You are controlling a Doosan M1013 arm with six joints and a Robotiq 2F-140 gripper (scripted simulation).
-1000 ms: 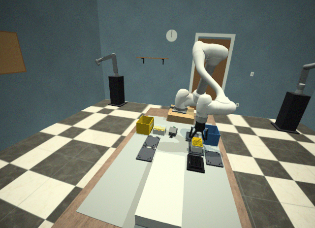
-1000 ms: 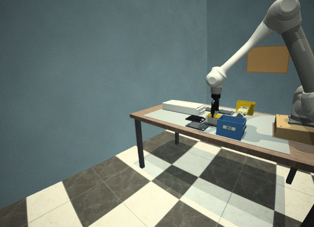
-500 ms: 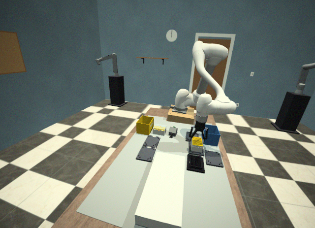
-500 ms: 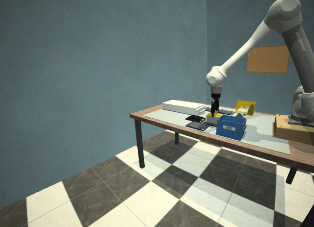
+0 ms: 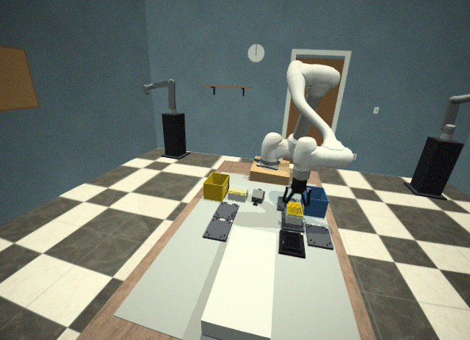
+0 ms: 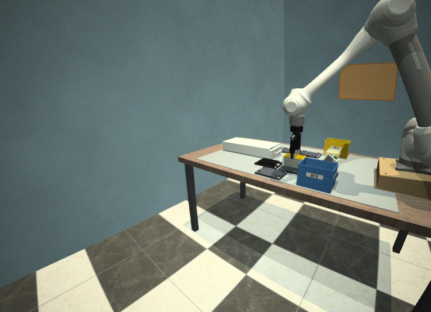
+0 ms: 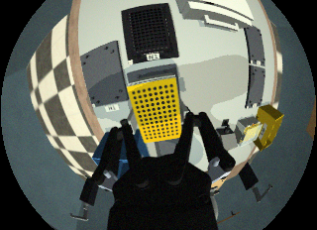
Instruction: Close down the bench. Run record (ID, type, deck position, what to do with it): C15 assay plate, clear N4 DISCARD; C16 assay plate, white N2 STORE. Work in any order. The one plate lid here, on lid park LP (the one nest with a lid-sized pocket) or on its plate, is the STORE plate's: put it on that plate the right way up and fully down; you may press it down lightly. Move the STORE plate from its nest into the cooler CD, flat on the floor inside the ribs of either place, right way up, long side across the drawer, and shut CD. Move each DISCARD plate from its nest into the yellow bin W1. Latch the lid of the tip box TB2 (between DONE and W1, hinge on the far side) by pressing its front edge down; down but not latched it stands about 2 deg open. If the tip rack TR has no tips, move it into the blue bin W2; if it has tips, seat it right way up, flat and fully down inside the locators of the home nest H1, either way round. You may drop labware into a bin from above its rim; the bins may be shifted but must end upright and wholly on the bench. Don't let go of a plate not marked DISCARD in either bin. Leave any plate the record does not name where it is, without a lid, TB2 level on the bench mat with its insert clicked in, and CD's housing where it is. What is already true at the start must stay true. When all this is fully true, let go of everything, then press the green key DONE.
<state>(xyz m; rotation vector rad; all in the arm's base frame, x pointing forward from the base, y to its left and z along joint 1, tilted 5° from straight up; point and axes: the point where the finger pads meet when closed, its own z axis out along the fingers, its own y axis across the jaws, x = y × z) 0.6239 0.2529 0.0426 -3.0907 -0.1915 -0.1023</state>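
The blue bin W2 is 19 cm behind my hand, 11 cm to the left of it and 4 cm below it. From my hand the other things lie so: black plate (18 cm ahead, 1 cm to the left, 6 cm below); done key block (17 cm behind, 24 cm to the right, 3 cm below); yellow-topped tip rack (1 cm behind, 1 cm to the right, 1 cm below).
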